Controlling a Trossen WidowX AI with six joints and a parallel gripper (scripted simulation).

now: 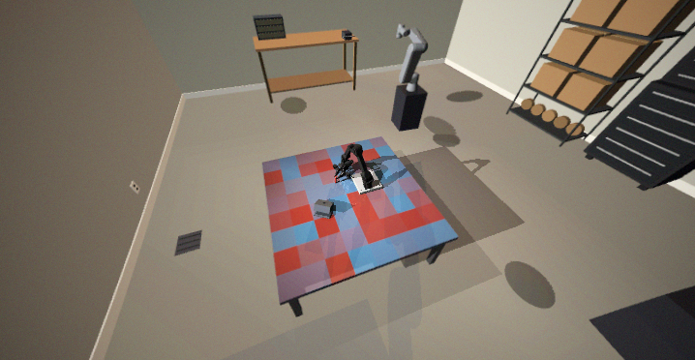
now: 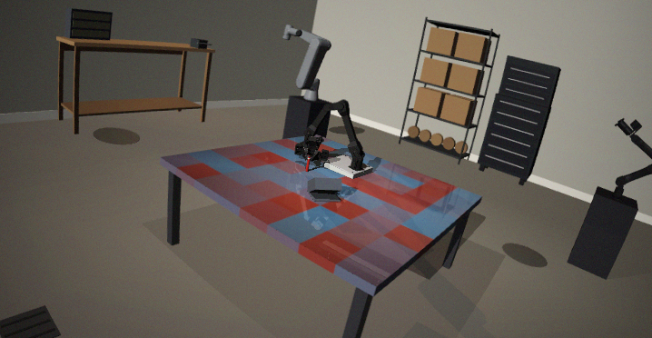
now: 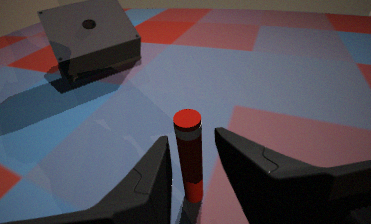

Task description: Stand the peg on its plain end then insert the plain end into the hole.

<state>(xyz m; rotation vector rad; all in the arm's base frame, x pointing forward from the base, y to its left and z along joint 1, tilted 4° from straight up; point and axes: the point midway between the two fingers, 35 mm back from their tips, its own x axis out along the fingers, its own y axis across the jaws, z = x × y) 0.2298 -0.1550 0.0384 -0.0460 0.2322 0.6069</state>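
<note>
Right now the red peg is 1 cm below my gripper tip. Also, from my gripper tip: grey sloped panel 15 cm ahead, 27 cm to the left, 1 cm below.
</note>
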